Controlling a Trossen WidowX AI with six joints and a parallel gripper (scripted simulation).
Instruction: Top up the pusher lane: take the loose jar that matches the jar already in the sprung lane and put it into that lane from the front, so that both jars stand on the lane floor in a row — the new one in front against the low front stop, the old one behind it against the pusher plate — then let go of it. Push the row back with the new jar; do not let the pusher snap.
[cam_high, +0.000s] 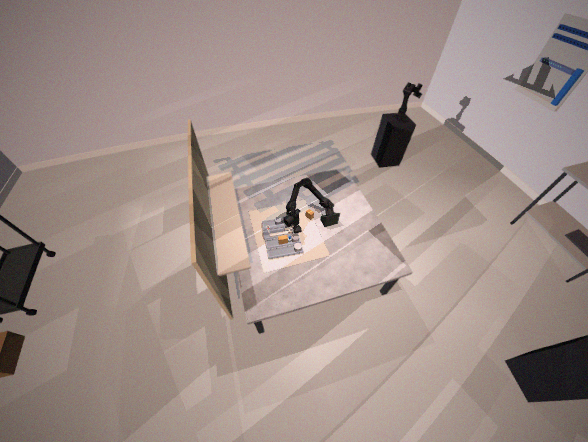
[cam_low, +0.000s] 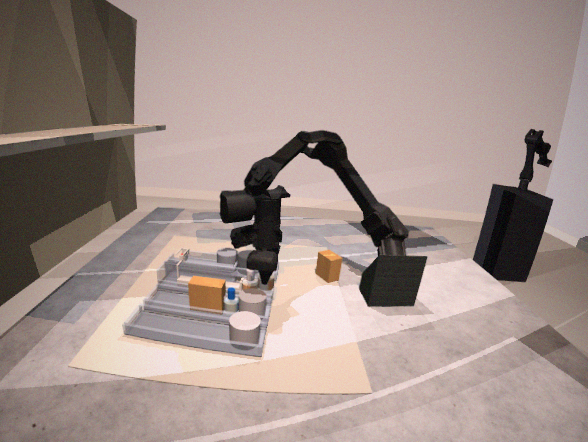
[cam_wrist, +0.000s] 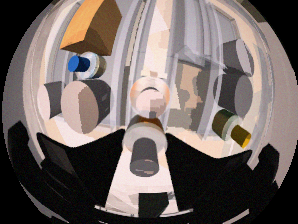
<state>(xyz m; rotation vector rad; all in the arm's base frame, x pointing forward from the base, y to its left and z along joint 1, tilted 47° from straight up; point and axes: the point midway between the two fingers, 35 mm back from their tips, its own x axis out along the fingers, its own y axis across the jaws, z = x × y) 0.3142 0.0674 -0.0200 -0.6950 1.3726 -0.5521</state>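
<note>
Right now my gripper tip is 12 cm short of the orange box, 8 cm to the right of it and 1 cm above it.
</note>
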